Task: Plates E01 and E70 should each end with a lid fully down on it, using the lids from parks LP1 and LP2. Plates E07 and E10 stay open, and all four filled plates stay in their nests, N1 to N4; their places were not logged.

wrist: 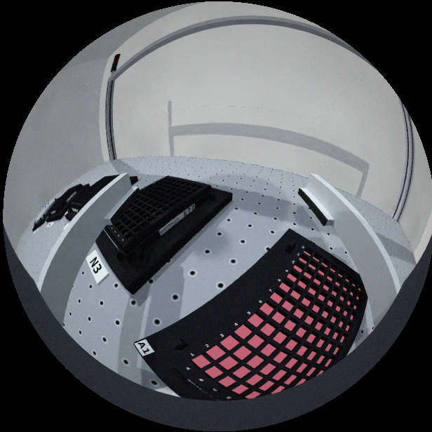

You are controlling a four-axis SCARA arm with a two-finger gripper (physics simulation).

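The near plate (280, 320) has rows of pink-filled wells and a corner tag A1. It lies low in the view with its wells uncovered; its nest label and plate code do not show. A second black plate (160, 204) sits in the nest labelled N3 (95, 266); its side label seems to read E70, and its well grid shows at a shallow angle. My gripper (218, 176) is open and empty, its fingers wide apart. The left finger hides part of the N3 plate's left end. No lid can be made out; parks LP1 and LP2 cannot be identified.
Further dark plates or nests (97, 190) stand beyond the left finger, with smaller dark items (59, 204) at the far left. The perforated table (220, 250) runs back to a pale wall with a grey rail and upright posts.
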